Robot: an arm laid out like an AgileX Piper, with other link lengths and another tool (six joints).
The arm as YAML. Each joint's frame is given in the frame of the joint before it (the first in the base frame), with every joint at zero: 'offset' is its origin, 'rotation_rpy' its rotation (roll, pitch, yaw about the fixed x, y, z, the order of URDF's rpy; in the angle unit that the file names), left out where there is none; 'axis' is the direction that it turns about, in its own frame. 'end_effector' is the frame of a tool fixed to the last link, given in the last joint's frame.
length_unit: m
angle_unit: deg
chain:
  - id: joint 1
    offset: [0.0, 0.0, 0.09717]
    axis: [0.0, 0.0, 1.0]
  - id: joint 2
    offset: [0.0, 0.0, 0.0]
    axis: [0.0, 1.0, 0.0]
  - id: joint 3
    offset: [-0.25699, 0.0, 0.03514]
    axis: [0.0, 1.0, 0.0]
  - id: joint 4
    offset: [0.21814, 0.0, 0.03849]
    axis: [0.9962, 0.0, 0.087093]
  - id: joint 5
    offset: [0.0, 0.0, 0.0]
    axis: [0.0, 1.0, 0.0]
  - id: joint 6
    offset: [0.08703, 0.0, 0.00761]
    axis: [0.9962, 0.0, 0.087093]
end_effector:
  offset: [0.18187, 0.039, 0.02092]
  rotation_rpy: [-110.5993, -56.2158, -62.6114]
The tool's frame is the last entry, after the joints.
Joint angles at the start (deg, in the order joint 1, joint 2, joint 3, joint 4, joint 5, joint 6):
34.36 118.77 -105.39 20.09 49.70 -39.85
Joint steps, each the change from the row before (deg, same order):
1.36 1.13 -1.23 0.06 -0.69 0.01
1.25 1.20 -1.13 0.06 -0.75 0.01
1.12 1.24 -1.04 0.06 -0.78 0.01
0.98 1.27 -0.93 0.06 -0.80 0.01
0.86 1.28 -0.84 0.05 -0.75 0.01
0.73 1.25 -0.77 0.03 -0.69 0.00
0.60 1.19 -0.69 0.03 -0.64 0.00
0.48 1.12 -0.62 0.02 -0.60 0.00
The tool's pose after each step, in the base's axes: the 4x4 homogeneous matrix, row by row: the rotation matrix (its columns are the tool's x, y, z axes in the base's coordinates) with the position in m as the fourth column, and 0 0 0 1 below. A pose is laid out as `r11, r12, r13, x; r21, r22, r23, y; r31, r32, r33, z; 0, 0, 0, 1`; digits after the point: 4 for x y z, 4 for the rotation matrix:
0.7837, 0.6200, 0.0379, 0.3533; 0.5666, -0.7386, 0.3651, 0.3849; 0.2544, -0.2647, -0.9302, 0.0754; 0, 0, 0, 1
0.7717, 0.6347, 0.0396, 0.3509; 0.5781, -0.7261, 0.3722, 0.3964; 0.2650, -0.2643, -0.9273, 0.0733; 0, 0, 0, 1
0.7613, 0.6471, 0.0407, 0.3487; 0.5877, -0.7152, 0.3783, 0.4069; 0.2739, -0.2641, -0.9248, 0.0702; 0, 0, 0, 1
0.7527, 0.6571, 0.0410, 0.3470; 0.5955, -0.7061, 0.3832, 0.4163; 0.2808, -0.2640, -0.9227, 0.0662; 0, 0, 0, 1
0.7456, 0.6651, 0.0402, 0.3454; 0.6023, -0.6985, 0.3865, 0.4246; 0.2851, -0.2640, -0.9214, 0.0613; 0, 0, 0, 1
0.7398, 0.6717, 0.0390, 0.3442; 0.6081, -0.6923, 0.3884, 0.4317; 0.2879, -0.2636, -0.9207, 0.0559; 0, 0, 0, 1
0.7354, 0.6766, 0.0378, 0.3434; 0.6126, -0.6877, 0.3896, 0.4378; 0.2896, -0.2634, -0.9202, 0.0504; 0, 0, 0, 1
0.7322, 0.6801, 0.0369, 0.3431; 0.6160, -0.6843, 0.3902, 0.4428; 0.2906, -0.2630, -0.9200, 0.0450; 0, 0, 0, 1

